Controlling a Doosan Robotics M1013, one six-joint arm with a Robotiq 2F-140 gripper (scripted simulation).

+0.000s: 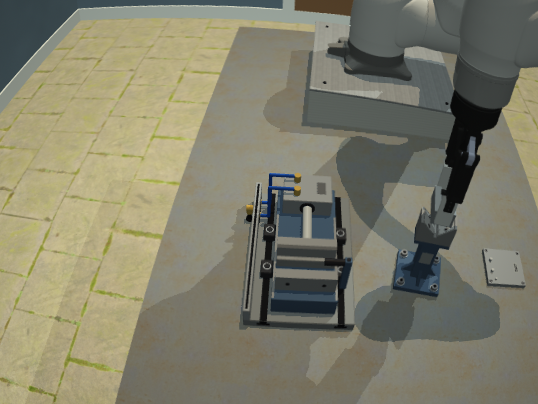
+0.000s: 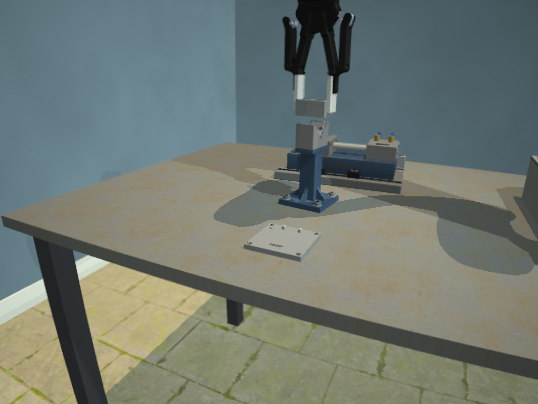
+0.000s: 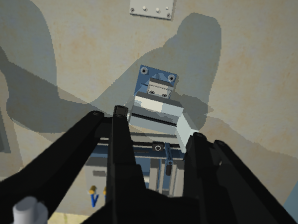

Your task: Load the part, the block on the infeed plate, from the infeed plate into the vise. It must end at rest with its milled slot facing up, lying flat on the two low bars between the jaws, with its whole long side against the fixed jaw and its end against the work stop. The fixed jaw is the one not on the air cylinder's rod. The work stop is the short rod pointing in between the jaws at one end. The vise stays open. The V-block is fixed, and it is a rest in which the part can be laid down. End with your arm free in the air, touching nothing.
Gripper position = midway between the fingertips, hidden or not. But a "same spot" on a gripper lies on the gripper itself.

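Labels:
I can see my gripper in image 1 (pixel 441 208), and image 2 and image 3 show it as well. On my gripper, (image 2: pixel 335 68) and (image 3: pixel 111 122) are the same spot.

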